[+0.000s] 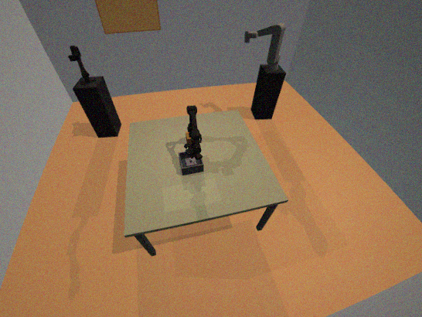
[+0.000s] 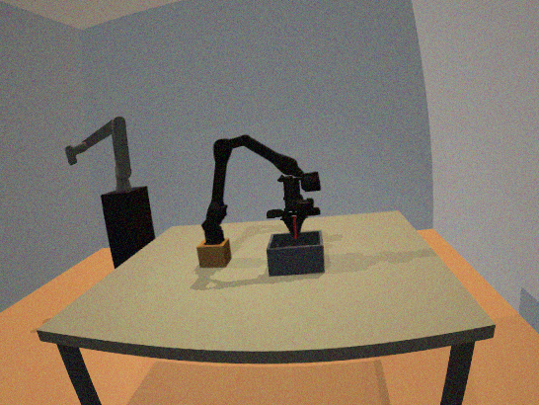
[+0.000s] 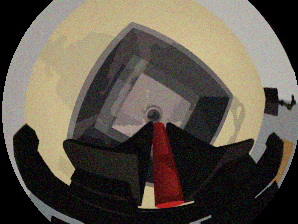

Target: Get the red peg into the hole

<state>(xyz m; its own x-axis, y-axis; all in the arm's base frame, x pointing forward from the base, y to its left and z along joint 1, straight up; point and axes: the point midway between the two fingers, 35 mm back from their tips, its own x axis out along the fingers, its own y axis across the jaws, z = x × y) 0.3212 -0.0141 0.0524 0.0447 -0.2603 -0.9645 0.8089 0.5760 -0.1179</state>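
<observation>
Right now the red peg is 10 mm to the left of my gripper tip and 30 mm above it. The rest, counted from my gripper tip: plate: 60 mm below; dark box: 80 mm below.
</observation>
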